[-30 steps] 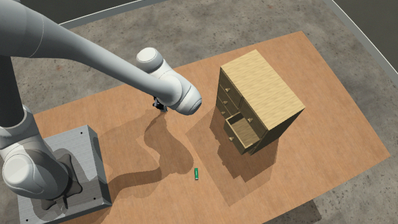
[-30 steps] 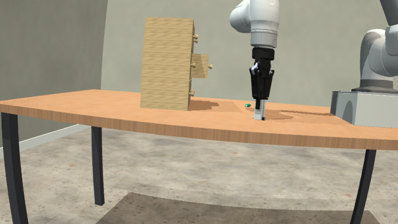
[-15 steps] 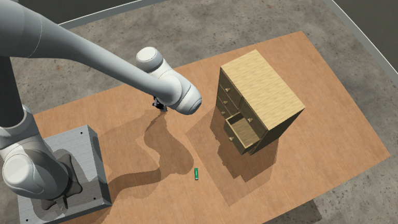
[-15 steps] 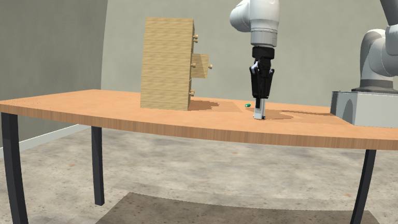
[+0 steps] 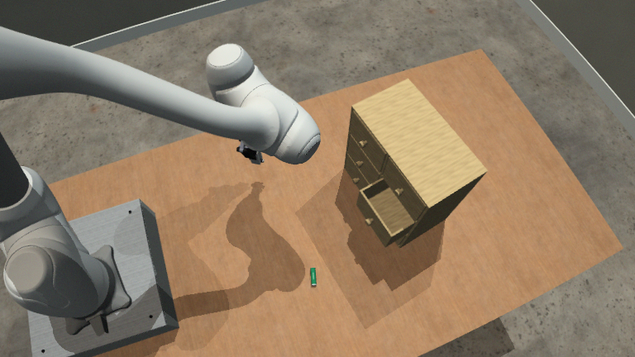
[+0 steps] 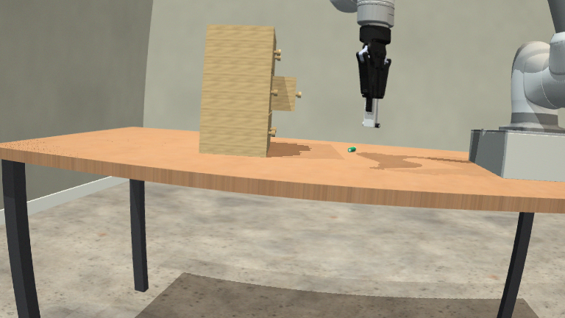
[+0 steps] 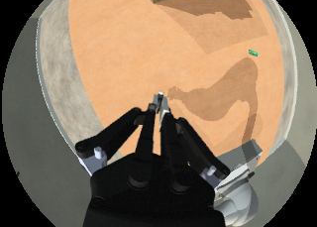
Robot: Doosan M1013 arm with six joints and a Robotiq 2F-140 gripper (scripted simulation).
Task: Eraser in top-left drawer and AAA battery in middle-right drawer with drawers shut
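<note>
Right now my hand is 2 cm past the green AAA battery, 36 cm to the left of it and 13 cm above it. From my hand the other things lie so: black cylinder 3 cm below; eraser 33 cm ahead, 22 cm to the right, 10 cm above.
</note>
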